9 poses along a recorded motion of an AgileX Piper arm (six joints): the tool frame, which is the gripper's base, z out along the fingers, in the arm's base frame.
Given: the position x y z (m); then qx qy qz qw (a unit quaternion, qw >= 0).
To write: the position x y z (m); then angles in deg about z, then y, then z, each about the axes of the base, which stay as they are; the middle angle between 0 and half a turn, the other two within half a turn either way. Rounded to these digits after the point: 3 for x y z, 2 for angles.
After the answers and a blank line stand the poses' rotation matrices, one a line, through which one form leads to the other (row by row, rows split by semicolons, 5 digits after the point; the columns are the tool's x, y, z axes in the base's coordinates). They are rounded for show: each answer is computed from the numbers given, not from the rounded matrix.
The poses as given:
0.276, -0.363, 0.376, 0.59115, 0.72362, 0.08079, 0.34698
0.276, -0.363, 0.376, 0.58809, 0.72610, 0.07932, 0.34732
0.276, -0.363, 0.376, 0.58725, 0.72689, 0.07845, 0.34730
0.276, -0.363, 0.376, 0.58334, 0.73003, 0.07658, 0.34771
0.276, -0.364, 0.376, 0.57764, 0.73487, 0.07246, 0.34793
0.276, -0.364, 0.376, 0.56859, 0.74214, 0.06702, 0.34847
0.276, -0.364, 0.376, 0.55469, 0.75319, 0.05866, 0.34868
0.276, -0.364, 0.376, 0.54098, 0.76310, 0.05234, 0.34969
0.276, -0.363, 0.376, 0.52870, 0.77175, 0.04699, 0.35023
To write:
0.276, -0.363, 0.376, 52.35, 138.26, -26.14
0.276, -0.363, 0.376, 51.87, 138.26, -26.14
0.276, -0.363, 0.376, 51.66, 138.28, -26.21
0.276, -0.363, 0.376, 51.05, 138.29, -26.21
0.276, -0.364, 0.376, 49.93, 138.36, -26.40
0.276, -0.364, 0.376, 48.34, 138.43, -26.57
0.276, -0.364, 0.376, 45.92, 138.59, -26.82
0.276, -0.364, 0.376, 43.85, 138.59, -26.82
0.276, -0.363, 0.376, 42.06, 138.61, -26.77

-0.06030 0.79947 0.59768; 0.91160 0.28803 -0.29331; -0.40664 0.52715 -0.74616
-0.06703 0.79893 0.59768; 0.90913 0.29571 -0.29332; -0.41109 0.52370 -0.74615
-0.06904 0.79924 0.59704; 0.90822 0.29797 -0.29385; -0.41276 0.52195 -0.74646
-0.07762 0.79846 0.59702; 0.90497 0.30770 -0.29386; -0.41833 0.51748 -0.74647
-0.09056 0.79855 0.59507; 0.89940 0.32217 -0.29546; -0.42765 0.50845 -0.74739
-0.11054 0.79725 0.59345; 0.89067 0.34442 -0.29680; -0.44102 0.49575 -0.74815
-0.14148 0.79467 0.59032; 0.87649 0.37775 -0.29846; -0.46017 0.47519 -0.74996
-0.17012 0.78904 0.59032; 0.86225 0.40920 -0.29847; -0.47707 0.45823 -0.74996
-0.19562 0.78314 0.59027; 0.84897 0.43653 -0.29781; -0.49090 0.44287 -0.75026

